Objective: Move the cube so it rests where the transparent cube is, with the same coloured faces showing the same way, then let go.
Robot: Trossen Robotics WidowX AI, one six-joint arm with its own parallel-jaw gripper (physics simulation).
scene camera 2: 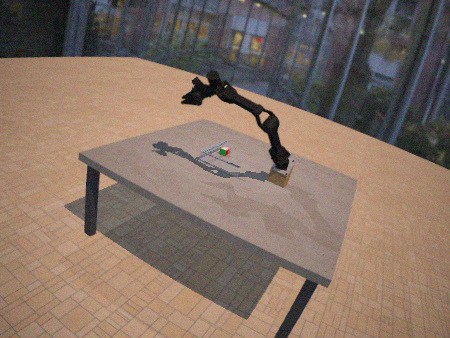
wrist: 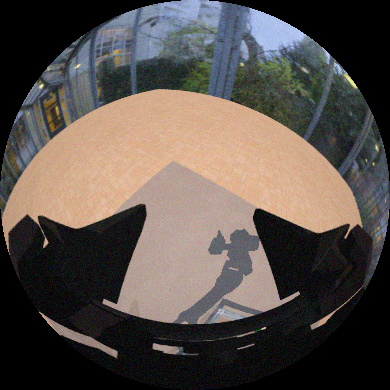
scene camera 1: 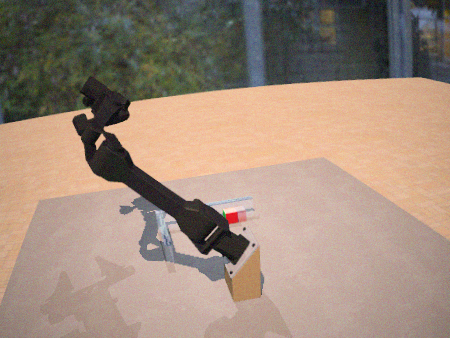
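Pixels of known places: gripper, between the fingertips: (scene camera 2: 181,100) (wrist: 201,212); arm's base, origin of its link: (scene camera 2: 282,164) (scene camera 1: 238,249).
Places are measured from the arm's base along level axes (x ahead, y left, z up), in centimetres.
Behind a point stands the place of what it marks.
Note:
The cube (scene camera 1: 232,216) @[x 35.1, y -10.9, z -8.7 cm] (scene camera 2: 223,151) @[x 36.9, y -8.8, z -8.7 cm] rests on the table, with red, green and white faces visible. In scene camera 1, the pale pinkish transparent cube (scene camera 1: 243,215) @[x 34.8, y -14.5, z -9.1 cm] shows right beside it or partly overlapping it; its exact outline is unclear. In scene camera 2, I cannot make out the transparent cube separately. My gripper (scene camera 2: 189,99) @[x 53.1, y 28.1, z 22.4 cm] (wrist: 201,212) @[x 53.1, y 28.1, z 22.4 cm] is open and empty, high above the table and well away from the cube. In the wrist view, the fingers stand wide apart, with table and arm shadow visible between them. A tiny green speck shows through a gap low in that view.
Pale bluish bars (scene camera 1: 230,201) @[x 39.3, y -11.9, z -5.4 cm] (scene camera 2: 214,147) @[x 40.5, y -1.4, z -5.6 cm] (wrist: 221,314) @[x 41.3, y 10.6, z -5.3 cm] form an angled frame around the cube's area on the grey table (scene camera 1: 350,250) @[x 1.9, y -34.3, z -11.3 cm] (scene camera 2: 125,150) @[x 76.8, y 35.0, z -11.3 cm] (wrist: 175,190) @[x 74.7, y 45.1, z -11.3 cm]. The arm's wooden base block (scene camera 1: 246,280) @[x -5.6, y 0.4, z -5.5 cm] (scene camera 2: 278,177) @[x -0.7, y 3.1, z -7.0 cm] stands near the cube. The arm's dark shadow crosses the table.

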